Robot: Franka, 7 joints.
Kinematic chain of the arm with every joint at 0, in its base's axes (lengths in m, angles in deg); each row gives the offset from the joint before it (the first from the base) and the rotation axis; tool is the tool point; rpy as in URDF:
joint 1: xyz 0 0 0.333 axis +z
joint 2: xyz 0 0 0 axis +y
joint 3: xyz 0 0 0.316 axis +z
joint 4: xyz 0.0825 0 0 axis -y
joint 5: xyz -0.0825 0 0.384 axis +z
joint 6: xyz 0 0 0 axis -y
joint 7: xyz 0.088 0 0 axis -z
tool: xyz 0 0 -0.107 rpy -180 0 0
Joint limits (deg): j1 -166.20..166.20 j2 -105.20..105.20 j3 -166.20..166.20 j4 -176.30..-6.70 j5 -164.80..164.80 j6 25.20..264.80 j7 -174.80..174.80
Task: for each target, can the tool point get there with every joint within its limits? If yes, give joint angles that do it. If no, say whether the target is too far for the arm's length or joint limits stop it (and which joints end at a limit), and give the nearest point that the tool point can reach.
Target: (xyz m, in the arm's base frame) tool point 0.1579 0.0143 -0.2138
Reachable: yes | joints -2.60 83.68 0.59 -122.79 -118.11 147.93 125.42
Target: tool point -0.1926 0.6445 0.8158
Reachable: yes | joints -110.75 -47.17 -95.46 -44.60 -135.49 158.33 -141.07
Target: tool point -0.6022 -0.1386 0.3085
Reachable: yes | joints -43.02 -47.21 -126.56 -110.05 94.34 92.98 10.59
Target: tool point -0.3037 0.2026 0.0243
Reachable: yes | joints 104.42 44.44 31.64 -138.21 -22.22 132.07 87.54
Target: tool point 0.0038 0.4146 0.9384
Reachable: yes | joints 61.52 38.71 127.12 -49.43 18.87 245.50 -69.40
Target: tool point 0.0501 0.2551 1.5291
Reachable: no: too far | nearest point 0.0351 0.1788 1.1713 | short by 0.366 m
